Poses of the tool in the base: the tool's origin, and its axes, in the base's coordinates. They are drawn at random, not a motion.
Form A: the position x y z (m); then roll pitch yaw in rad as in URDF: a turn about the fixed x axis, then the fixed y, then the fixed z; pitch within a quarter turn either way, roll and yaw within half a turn.
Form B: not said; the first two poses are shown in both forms.
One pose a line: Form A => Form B
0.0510 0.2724 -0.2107 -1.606 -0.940 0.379 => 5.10 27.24 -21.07 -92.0 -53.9 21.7
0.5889 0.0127 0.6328 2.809 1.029 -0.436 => 58.89 1.27 63.28 160.9 59.0 -25.0
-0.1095 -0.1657 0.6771 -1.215 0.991 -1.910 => -10.95 -16.57 67.71 -69.6 56.8 -109.4
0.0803 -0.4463 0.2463 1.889 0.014 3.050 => 8.03 -44.63 24.63 108.2 0.8 174.8
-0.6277 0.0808 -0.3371 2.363 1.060 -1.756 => -62.77 8.08 -33.71 135.4 60.7 -100.6
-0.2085 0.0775 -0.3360 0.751 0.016 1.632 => -20.85 7.75 -33.60 43.0 0.9 93.5
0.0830 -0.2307 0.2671 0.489 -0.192 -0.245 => 8.30 -23.07 26.71 28.0 -11.0 -14.0
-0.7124 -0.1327 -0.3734 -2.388 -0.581 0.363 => -71.24 -13.27 -37.34 -136.8 -33.3 20.8
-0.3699 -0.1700 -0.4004 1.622 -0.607 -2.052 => -36.99 -17.00 -40.04 92.9 -34.8 -117.6
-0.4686 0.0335 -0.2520 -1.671 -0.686 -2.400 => -46.86 3.35 -25.20 -95.7 -39.3 -137.5
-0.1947 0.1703 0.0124 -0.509 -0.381 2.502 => -19.47 17.03 1.24 -29.2 -21.8 143.4
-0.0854 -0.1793 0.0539 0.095 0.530 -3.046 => -8.54 -17.93 5.39 5.4 30.4 -174.5
